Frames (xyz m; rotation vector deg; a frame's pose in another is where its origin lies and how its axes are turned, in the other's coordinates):
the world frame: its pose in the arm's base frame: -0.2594 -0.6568 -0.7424 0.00 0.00 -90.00
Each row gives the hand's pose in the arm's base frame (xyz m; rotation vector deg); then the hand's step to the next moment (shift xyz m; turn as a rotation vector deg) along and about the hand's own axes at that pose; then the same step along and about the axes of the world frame.
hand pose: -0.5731 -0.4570 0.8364 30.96 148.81 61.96
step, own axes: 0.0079 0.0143 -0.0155 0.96 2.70 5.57
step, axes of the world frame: -0.0032 -0.0097 0.0201 -5.63 1.93 -1.95
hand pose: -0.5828 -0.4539 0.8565 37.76 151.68 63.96
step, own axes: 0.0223 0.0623 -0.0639 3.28 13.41 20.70
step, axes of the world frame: -0.0086 -0.0212 0.0891 -22.87 8.52 -4.83
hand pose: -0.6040 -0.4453 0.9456 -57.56 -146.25 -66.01
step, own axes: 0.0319 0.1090 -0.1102 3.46 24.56 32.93
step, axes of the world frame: 0.0107 0.0325 0.1545 -37.02 16.95 -6.45
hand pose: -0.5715 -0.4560 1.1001 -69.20 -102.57 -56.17
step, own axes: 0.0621 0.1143 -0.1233 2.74 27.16 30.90
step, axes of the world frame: 0.0568 0.1117 0.1282 -35.63 19.94 -5.75
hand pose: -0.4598 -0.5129 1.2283 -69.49 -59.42 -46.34
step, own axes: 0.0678 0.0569 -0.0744 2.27 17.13 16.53
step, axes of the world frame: 0.0595 0.0899 0.0417 -19.59 13.34 -3.21
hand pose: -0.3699 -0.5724 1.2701 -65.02 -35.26 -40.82
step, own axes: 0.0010 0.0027 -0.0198 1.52 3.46 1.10
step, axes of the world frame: 0.0183 0.0043 -0.0069 -1.63 3.54 -0.54
